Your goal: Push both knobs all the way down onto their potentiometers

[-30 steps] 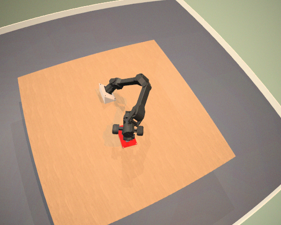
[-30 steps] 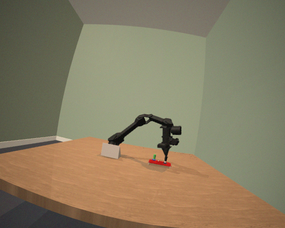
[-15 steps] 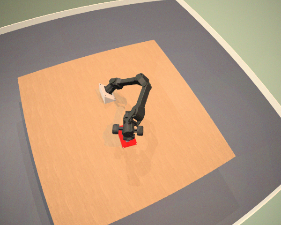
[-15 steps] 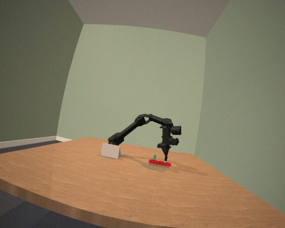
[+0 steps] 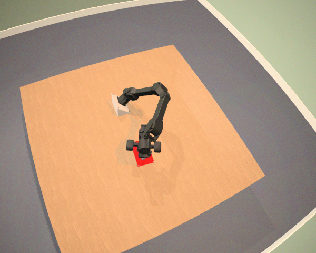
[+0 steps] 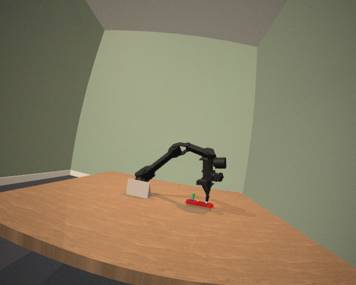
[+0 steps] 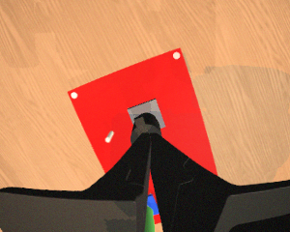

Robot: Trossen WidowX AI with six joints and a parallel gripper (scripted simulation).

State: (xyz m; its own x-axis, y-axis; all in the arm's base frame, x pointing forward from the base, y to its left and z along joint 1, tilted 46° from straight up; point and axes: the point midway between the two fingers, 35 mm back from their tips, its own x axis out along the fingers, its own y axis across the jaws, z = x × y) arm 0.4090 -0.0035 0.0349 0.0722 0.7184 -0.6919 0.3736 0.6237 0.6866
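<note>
My gripper tip is 10 mm above the black knob. Also, from my gripper tip: green knob: 80 mm behind, 30 mm to the left, 30 mm below.
</note>
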